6 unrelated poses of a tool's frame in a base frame.
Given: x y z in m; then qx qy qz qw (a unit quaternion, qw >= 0).
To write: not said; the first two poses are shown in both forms.
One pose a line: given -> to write
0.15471, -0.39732, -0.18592, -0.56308, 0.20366, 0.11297, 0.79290 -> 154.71, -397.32, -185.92, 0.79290, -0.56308, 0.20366, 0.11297
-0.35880, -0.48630, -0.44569, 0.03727, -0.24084, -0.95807, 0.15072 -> -358.80, -486.30, -445.69, 0.15072, 0.03727, -0.24084, -0.95807
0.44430, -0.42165, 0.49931, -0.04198, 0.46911, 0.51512, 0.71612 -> 444.30, -421.65, 499.31, 0.71612, -0.04198, 0.46911, 0.51512
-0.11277, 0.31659, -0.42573, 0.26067, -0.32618, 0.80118, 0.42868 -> -112.77, 316.59, -425.73, 0.42868, 0.26067, -0.32618, 0.80118
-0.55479, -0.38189, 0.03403, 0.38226, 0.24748, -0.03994, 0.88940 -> -554.79, -381.89, 34.03, 0.88940, 0.38226, 0.24748, -0.03994
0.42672, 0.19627, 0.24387, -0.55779, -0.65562, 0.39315, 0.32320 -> 426.72, 196.27, 243.87, 0.32320, -0.55779, -0.65562, 0.39315
